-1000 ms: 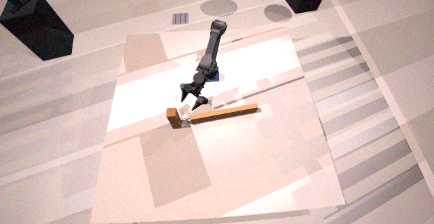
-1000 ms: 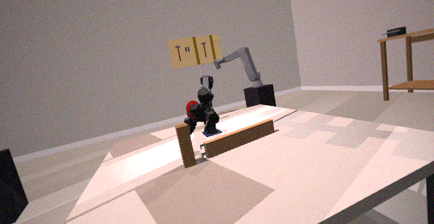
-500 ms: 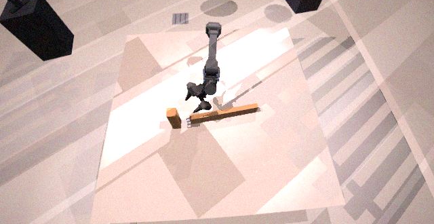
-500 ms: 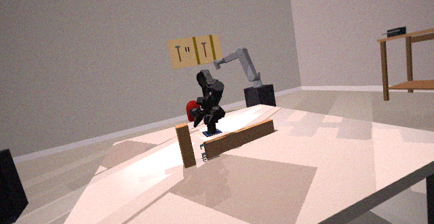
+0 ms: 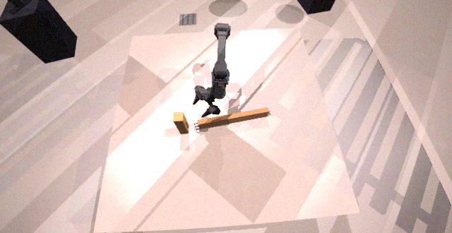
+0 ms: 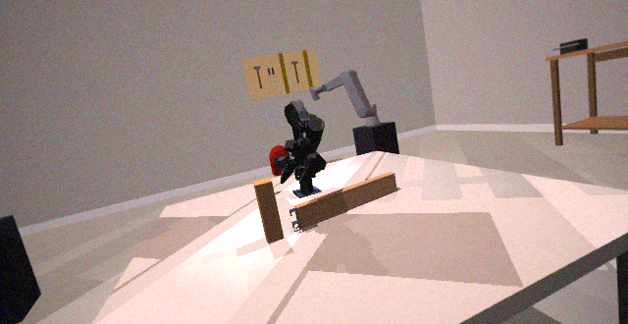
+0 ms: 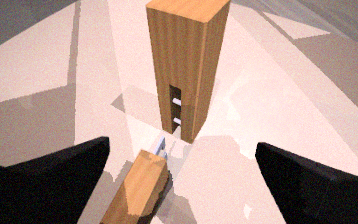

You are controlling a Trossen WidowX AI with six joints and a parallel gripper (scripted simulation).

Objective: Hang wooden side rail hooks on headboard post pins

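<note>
Right now the headboard post is 3 cm ahead of my gripper tip, 10 cm to the right of it and 5 cm below it.
</note>
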